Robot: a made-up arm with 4 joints. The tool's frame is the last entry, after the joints. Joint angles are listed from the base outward. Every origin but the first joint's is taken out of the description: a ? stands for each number. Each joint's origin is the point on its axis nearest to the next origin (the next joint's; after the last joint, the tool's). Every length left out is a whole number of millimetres.
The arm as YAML. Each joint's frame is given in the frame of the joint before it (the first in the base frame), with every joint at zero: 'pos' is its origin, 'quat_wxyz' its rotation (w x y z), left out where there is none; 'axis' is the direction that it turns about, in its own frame. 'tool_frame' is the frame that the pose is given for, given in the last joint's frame.
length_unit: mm
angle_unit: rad
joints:
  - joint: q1
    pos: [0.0, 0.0, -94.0]
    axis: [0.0, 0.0, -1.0]
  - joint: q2
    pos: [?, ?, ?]
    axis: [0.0, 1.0, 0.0]
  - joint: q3
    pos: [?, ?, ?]
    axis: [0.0, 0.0, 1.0]
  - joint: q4
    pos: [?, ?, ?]
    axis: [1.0, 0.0, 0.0]
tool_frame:
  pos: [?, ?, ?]
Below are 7 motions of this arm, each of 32 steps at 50 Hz.
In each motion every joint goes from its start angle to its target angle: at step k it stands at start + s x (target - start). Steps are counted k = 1, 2, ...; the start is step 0. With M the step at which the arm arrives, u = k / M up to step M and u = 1 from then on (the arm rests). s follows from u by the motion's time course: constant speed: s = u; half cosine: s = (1 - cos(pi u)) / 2; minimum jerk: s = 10 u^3 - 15 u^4 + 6 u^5.
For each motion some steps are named. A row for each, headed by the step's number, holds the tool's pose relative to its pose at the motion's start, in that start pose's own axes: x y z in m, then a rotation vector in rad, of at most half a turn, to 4 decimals.
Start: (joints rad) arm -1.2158 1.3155 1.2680 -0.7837
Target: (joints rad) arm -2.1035 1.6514 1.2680 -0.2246
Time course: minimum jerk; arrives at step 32
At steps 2, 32:
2: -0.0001 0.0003 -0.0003 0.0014 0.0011 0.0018
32: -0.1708 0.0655 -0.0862 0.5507 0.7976 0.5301

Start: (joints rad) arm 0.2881 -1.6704 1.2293 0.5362
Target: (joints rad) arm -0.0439 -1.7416 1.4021 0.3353
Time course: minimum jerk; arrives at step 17
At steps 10, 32:
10: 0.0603 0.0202 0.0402 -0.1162 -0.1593 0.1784
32: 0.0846 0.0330 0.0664 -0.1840 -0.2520 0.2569

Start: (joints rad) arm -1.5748 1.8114 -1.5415 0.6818
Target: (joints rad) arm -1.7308 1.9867 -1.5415 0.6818
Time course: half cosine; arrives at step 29
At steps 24, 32:
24: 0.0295 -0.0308 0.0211 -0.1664 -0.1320 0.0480
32: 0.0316 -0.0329 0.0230 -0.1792 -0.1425 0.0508

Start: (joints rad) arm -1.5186 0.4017 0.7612 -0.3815
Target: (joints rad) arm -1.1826 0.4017 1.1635 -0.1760
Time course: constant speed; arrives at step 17
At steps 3, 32:
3: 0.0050 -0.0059 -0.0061 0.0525 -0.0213 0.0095
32: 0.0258 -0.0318 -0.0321 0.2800 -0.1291 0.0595

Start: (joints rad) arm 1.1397 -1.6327 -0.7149 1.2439
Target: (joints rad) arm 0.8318 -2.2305 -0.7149 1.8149
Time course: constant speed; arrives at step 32
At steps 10, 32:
10: 0.0227 0.0366 -0.0626 0.3726 -0.0331 0.0731
32: 0.0781 0.1733 -0.1463 1.1766 -0.1262 0.2625

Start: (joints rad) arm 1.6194 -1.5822 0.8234 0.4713
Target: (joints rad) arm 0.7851 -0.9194 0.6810 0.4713
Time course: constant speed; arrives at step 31
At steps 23, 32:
23: 0.0256 0.1880 -0.1215 0.7670 -0.0527 0.0772
32: 0.0272 0.2734 -0.1252 1.0119 -0.0226 0.1655

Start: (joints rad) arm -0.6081 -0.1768 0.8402 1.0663
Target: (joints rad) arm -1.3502 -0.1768 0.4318 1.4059
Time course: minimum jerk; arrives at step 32
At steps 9, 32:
9: 0.0092 0.0102 -0.0217 0.0598 0.0337 0.0324
32: 0.0121 0.0858 -0.1544 0.4396 0.2819 0.1793

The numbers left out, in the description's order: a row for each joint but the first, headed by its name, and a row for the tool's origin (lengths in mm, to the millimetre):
q2: 7.0 112.0 0.0
q3: 108.0 0.0 -188.0
q4: -3.0 -73.0 0.0
tool: 0.0 -99.0 3.0

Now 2 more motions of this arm.
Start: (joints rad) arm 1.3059 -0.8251 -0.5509 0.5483
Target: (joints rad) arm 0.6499 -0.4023 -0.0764 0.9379
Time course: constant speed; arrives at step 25
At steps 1, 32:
1: -0.0028 0.0017 -0.0035 0.0233 0.0402 0.0185
32: -0.1205 0.0506 -0.0588 0.5903 1.0762 0.3907

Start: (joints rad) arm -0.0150 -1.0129 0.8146 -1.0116
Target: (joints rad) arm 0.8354 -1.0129 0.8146 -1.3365
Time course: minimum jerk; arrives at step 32
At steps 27, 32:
27: -0.1135 -0.0588 -0.0352 -0.7833 0.6113 0.3030
32: -0.1169 -0.0608 -0.0349 -0.8066 0.6292 0.3157

